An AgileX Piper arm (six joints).
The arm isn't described. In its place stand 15 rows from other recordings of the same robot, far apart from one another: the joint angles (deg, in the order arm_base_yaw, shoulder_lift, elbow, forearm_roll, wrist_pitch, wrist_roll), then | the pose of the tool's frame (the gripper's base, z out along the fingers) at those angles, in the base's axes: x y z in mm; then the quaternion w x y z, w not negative.
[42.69 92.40 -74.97 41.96 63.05 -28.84] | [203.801 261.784 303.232 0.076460 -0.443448 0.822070 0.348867]
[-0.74 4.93 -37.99 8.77 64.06 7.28] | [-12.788 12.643 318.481 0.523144 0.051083 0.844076 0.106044]
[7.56 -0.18 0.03 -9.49 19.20 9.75] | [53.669 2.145 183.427 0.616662 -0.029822 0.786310 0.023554]
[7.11 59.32 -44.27 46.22 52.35 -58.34] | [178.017 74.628 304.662 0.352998 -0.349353 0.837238 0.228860]
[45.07 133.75 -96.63 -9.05 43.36 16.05] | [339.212 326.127 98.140 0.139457 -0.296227 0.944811 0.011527]
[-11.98 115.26 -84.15 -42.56 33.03 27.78] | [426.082 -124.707 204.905 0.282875 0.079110 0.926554 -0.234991]
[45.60 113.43 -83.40 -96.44 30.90 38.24] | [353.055 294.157 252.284 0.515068 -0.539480 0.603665 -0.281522]
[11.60 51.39 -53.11 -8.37 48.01 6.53] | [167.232 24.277 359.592 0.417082 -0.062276 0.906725 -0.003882]
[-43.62 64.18 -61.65 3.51 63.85 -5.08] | [151.792 -137.742 347.051 0.237406 0.325566 0.912189 -0.074542]
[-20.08 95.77 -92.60 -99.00 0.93 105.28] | [382.387 -141.336 433.184 0.713268 0.164031 0.675197 -0.091933]
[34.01 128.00 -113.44 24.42 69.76 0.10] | [372.626 294.017 219.887 0.026988 -0.231763 0.946702 0.222063]
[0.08 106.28 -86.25 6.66 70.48 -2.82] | [371.359 10.466 249.282 0.040390 -0.007997 0.997664 0.054516]
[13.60 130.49 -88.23 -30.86 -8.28 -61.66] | [488.374 125.066 132.798 0.405966 -0.702125 0.507359 -0.291203]
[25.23 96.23 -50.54 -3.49 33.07 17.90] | [271.758 124.712 165.419 0.138641 -0.086122 0.986031 0.033231]
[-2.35 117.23 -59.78 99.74 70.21 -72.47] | [367.207 69.393 155.423 0.231244 0.013644 0.765200 0.600675]
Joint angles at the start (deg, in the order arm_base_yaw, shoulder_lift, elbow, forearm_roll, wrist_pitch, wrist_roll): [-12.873 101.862 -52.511 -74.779 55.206 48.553]
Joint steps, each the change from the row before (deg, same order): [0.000 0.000 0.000 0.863 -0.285 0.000]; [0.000 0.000 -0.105 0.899 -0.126 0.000]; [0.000 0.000 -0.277 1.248 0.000 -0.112]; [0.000 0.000 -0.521 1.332 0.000 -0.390]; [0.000 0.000 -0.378 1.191 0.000 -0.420]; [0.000 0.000 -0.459 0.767 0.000 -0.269]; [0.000 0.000 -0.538 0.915 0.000 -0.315]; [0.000 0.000 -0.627 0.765 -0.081 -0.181]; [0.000 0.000 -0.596 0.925 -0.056 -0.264]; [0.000 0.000 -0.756 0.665 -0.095 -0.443]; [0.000 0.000 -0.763 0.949 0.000 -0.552]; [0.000 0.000 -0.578 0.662 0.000 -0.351]
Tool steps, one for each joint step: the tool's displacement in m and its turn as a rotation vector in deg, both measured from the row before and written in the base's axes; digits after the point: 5 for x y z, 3 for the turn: [-0.00031 0.00064 -0.00098 0.771 -0.255 -0.407]; [-0.00015 0.00049 -0.00049 0.678 -0.299 -0.541]; [0.00006 0.00049 -0.00006 0.805 -0.379 -0.804]; [0.00089 0.00037 0.00080 0.801 -0.408 -0.690]; [0.00050 0.00043 0.00038 0.740 -0.226 -0.564]; [0.00110 0.00012 0.00107 0.433 -0.360 -0.358]; [0.00129 0.00016 0.00125 0.525 -0.427 -0.423]; [0.00181 0.00005 0.00169 0.450 -0.638 -0.342]; [0.00156 0.00018 0.00146 0.562 -0.560 -0.405]; [0.00233 -0.00009 0.00232 0.348 -0.558 -0.086]; [0.00204 0.00007 0.00217 0.512 -0.482 -0.254]; [0.00157 0.00003 0.00171 0.353 -0.410 -0.191]
